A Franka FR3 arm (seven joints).
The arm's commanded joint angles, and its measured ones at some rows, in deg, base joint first. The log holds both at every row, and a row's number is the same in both.
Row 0, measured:
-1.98 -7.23 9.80 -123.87 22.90 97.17 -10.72
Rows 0 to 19, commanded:
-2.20 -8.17 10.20 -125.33 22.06 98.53 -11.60
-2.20 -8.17 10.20 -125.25 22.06 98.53 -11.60
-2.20 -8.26 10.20 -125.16 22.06 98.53 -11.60
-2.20 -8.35 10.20 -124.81 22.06 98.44 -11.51
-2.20 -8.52 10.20 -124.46 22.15 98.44 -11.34
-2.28 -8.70 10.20 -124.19 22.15 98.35 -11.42
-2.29 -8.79 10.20 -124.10 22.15 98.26 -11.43
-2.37 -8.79 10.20 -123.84 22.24 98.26 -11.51
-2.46 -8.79 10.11 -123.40 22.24 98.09 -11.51
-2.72 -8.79 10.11 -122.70 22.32 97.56 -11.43
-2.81 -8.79 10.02 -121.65 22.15 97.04 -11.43
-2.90 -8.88 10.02 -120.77 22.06 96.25 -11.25
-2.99 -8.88 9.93 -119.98 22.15 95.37 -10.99
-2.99 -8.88 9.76 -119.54 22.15 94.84 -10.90
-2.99 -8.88 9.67 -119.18 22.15 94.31 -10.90
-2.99 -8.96 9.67 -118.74 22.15 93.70 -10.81
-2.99 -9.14 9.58 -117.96 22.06 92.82 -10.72
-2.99 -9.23 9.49 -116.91 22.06 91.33 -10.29
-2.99 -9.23 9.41 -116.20 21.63 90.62 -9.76
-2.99 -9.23 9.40 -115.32 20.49 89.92 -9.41
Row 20, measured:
-2.58 -8.58 9.46 -117.89 21.88 93.30 -10.67
